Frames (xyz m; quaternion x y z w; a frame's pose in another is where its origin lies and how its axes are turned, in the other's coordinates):
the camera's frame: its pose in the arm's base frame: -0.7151 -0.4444 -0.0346 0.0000 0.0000 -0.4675 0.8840
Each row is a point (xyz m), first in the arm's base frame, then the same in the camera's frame.
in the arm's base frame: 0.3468 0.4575 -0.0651
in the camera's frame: -0.1477 1.3854 -0.0305
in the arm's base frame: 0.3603 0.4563 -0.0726
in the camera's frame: -0.1391 1.3958 -0.0380
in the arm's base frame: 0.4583 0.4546 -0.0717
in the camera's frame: -0.0826 1.4759 -0.0371
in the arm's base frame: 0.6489 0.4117 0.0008
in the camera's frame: 0.0602 1.6093 0.0354
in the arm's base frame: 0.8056 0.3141 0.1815
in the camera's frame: 0.2291 1.6839 0.2161
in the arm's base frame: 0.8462 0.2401 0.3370
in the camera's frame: 0.3131 1.6758 0.3716
